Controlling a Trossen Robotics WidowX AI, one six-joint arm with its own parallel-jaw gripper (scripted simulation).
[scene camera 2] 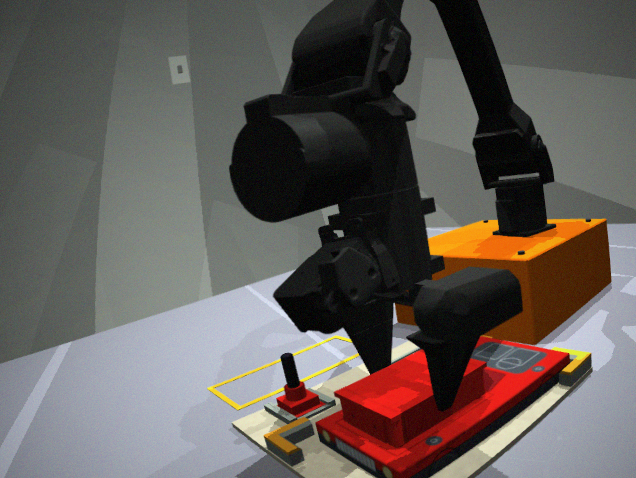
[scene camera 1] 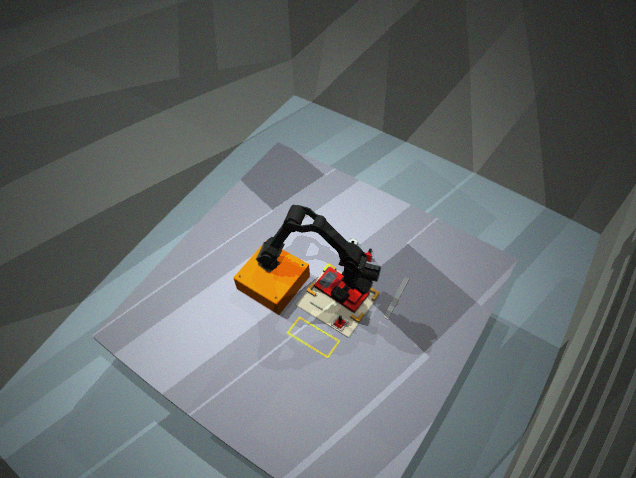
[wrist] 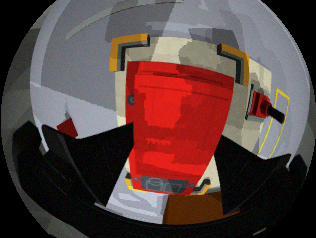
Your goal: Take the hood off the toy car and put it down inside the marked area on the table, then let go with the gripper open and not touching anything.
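You'd see my gripper (scene camera 2: 412,396) here, and the gripper (wrist: 177,132) again. There's a hood (scene camera 2: 396,404), and I can see the hood (wrist: 178,122) once more. I can see a car (scene camera 2: 516,375) as well, and that's the same car (wrist: 166,69) too.
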